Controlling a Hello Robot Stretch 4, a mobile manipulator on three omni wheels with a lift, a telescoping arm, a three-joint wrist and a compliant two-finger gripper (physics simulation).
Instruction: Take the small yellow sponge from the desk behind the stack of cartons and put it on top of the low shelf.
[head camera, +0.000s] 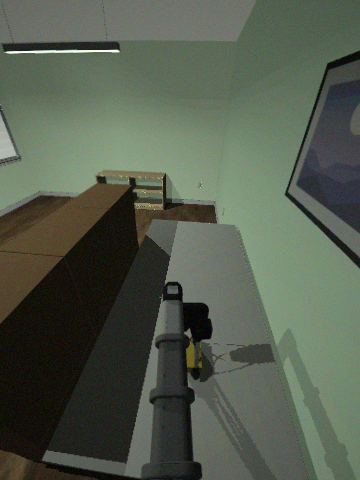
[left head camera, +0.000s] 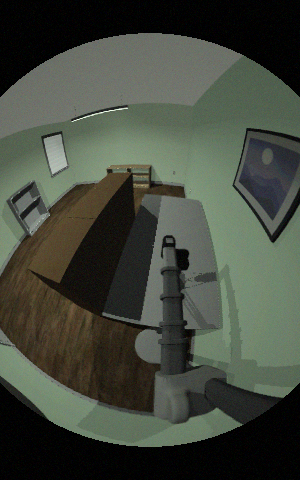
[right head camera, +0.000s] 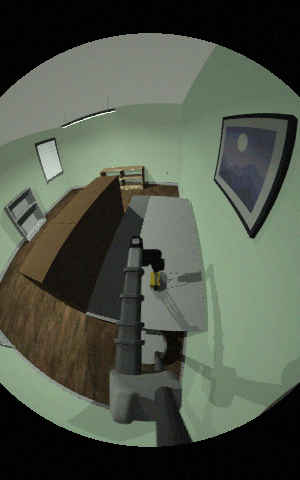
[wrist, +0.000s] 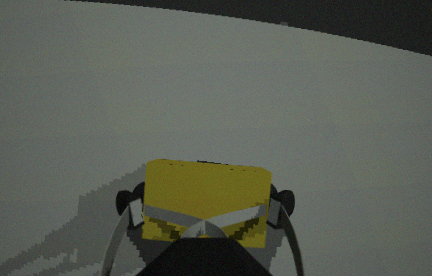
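Pixels of known places: gripper, fingertip midpoint: (head camera: 193, 360) (right head camera: 154, 281) (wrist: 203, 197); robot's base, link origin: (left head camera: 155, 343) (right head camera: 146, 344).
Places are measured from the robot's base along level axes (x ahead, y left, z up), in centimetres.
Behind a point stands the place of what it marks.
Note:
The small yellow sponge (head camera: 190, 356) @[x 46.6, y -7.2, z 73.8 cm] (right head camera: 153, 278) @[x 47.2, y -7.7, z 73.7 cm] (wrist: 207, 177) @[x 47.7, y -6.1, z 73.8 cm] lies on the light grey desk (head camera: 210, 260) @[x 111.0, y -25.7, z 69.2 cm] (left head camera: 185, 220) @[x 114.1, y -27.7, z 69.2 cm] (right head camera: 170, 225) @[x 104.9, y -25.2, z 69.2 cm] (wrist: 215, 90) @[x 48.2, y 1.8, z 69.2 cm]. My gripper (head camera: 195, 370) (right head camera: 155, 287) (wrist: 203, 197) @[x 47.3, y -8.7, z 69.2 cm] points down over it, shut on the sponge, with one fingertip pressed against each side. In the left head camera the arm hides the sponge. The stack of brown cartons (head camera: 65, 225) @[x 93.8, y 53.3, z 105.2 cm] (left head camera: 75, 235) @[x 54.1, y 50.5, z 105.2 cm] (right head camera: 65, 225) @[x 67.3, y 51.3, z 105.2 cm] stands left of the desk. The low wooden shelf (head camera: 145, 175) @[x 360.6, y 50.2, z 58.2 cm] (left head camera: 130, 166) @[x 359.0, y 68.6, z 58.2 cm] (right head camera: 122, 169) @[x 354.8, y 69.5, z 56.7 cm] stands at the far wall, partly hidden by the cartons.
A grey shelf unit (left head camera: 31, 231) @[x 159.9, y 289.9, z 4.3 cm] (right head camera: 29, 237) @[x 159.6, y 289.3, z 3.3 cm] stands by the left wall. A framed picture (head camera: 335, 150) @[x 68.5, y -46.8, z 145.5 cm] (left head camera: 267, 175) @[x 57.9, y -45.6, z 145.4 cm] (right head camera: 250, 165) @[x 52.5, y -44.9, z 146.2 cm] hangs on the right wall beside the desk. A round pale seat (left head camera: 147, 346) @[x -1.8, y 7.9, z 18.7 cm] shows at the desk's near edge. My arm (head camera: 171, 400) @[x 21.9, y 0.1, z 111.0 cm] reaches over the desk.

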